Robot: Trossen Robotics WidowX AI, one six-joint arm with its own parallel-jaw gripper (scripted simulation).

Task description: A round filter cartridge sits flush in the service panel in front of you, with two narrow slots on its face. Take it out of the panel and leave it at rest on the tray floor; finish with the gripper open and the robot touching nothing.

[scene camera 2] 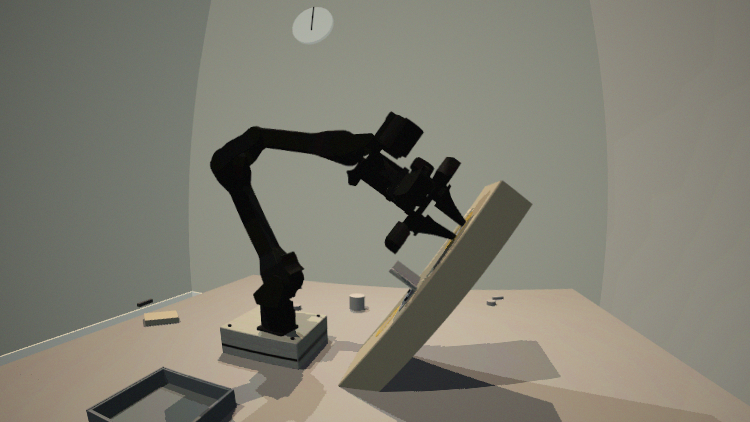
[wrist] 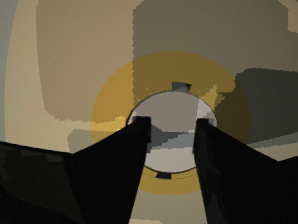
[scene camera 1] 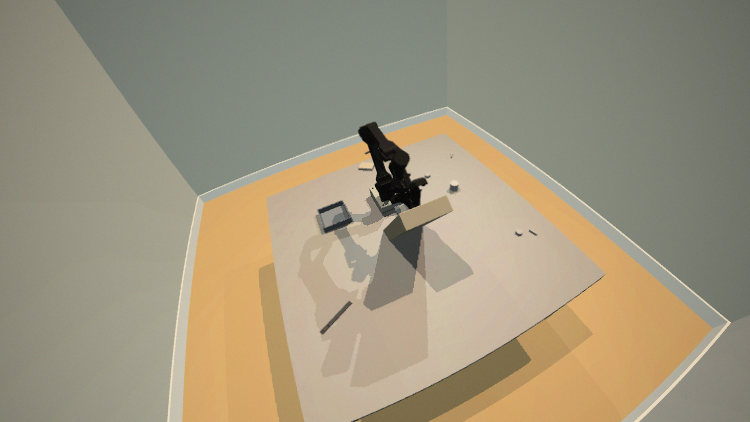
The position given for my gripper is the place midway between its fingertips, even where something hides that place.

Observation:
I see my gripper (scene camera 2: 463, 234), a round grey filter cartridge (wrist: 172, 115) and a service panel (scene camera 2: 499, 209).
My gripper also shows in the wrist view (wrist: 170, 127) and in scene camera 1 (scene camera 1: 417, 212). The service panel also shows in the wrist view (wrist: 78, 78) and in scene camera 1 (scene camera 1: 417, 217). Scene camera 1 does not show the round grey filter cartridge, which is hidden by the service panel.

